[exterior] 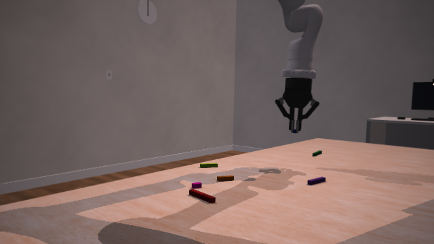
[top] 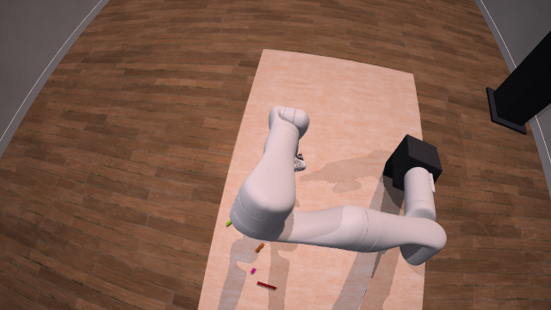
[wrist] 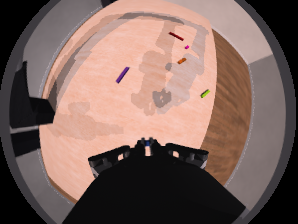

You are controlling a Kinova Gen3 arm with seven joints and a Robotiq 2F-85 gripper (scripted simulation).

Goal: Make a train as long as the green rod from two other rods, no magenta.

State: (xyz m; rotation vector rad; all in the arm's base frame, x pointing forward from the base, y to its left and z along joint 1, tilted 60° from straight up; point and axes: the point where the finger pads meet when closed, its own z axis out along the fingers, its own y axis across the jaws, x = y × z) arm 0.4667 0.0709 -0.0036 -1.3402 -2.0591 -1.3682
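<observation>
The purple rod lies 150 mm behind my hand, 120 mm to the left of it and 110 mm below it. The rest, counted from my hand: green rod 240 mm to the right, 110 mm below, 60 mm ahead; lime rod 220 mm to the left, 140 mm ahead, 110 mm below; blue rod 20 mm below.
</observation>
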